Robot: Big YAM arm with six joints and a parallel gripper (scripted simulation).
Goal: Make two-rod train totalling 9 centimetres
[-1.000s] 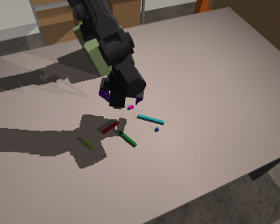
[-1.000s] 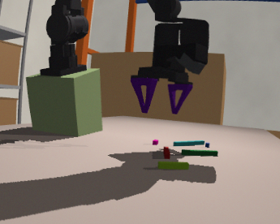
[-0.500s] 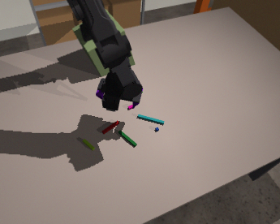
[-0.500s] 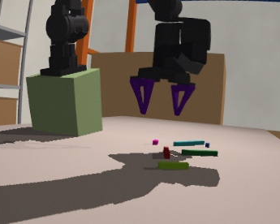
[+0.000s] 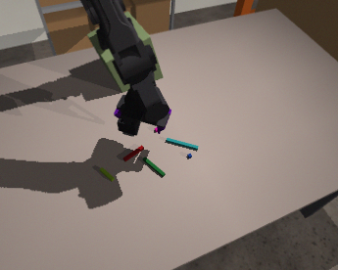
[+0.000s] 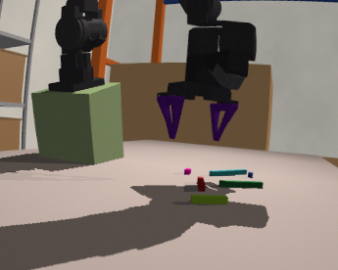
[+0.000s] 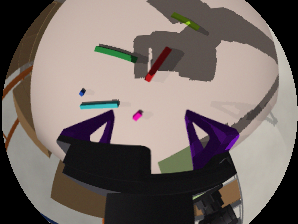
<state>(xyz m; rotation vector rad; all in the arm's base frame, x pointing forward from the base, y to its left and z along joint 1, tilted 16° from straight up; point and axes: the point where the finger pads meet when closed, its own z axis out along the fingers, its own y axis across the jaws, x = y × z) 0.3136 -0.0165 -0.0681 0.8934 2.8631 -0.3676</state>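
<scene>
Now: hand 80 mm above the red rod, 40 mm to the left of it and 30 mm short of it. Round my hand: magenta rod: 80 mm below, 60 mm to the left, 30 mm behind; turquoise rod: 110 mm to the left, 80 mm below, 40 mm ahead; green rod: 90 mm ahead, 80 mm below.
</scene>
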